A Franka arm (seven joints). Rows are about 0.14 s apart.
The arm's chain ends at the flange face. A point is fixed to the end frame.
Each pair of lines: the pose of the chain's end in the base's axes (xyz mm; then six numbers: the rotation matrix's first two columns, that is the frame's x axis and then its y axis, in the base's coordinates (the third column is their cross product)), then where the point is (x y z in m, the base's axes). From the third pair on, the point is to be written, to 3 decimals.
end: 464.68 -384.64 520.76 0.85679 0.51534 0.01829 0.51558 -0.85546 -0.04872
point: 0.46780 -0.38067 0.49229
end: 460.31 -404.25 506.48 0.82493 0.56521 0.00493 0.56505 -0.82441 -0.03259
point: 0.46314 -0.40070 0.47793
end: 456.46 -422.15 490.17 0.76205 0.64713 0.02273 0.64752 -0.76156 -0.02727
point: 0.459 -0.418 0.462
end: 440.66 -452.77 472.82 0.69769 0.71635 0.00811 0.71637 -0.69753 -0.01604
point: 0.443 -0.449 0.444
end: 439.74 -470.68 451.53 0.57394 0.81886 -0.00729 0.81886 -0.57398 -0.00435
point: 0.442 -0.467 0.423
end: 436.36 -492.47 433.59 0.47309 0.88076 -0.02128 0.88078 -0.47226 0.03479
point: 0.439 -0.490 0.405
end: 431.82 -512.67 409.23 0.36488 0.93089 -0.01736 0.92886 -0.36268 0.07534
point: 0.435 -0.510 0.381
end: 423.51 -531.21 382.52 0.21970 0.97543 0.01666 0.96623 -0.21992 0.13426
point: 0.428 -0.527 0.354
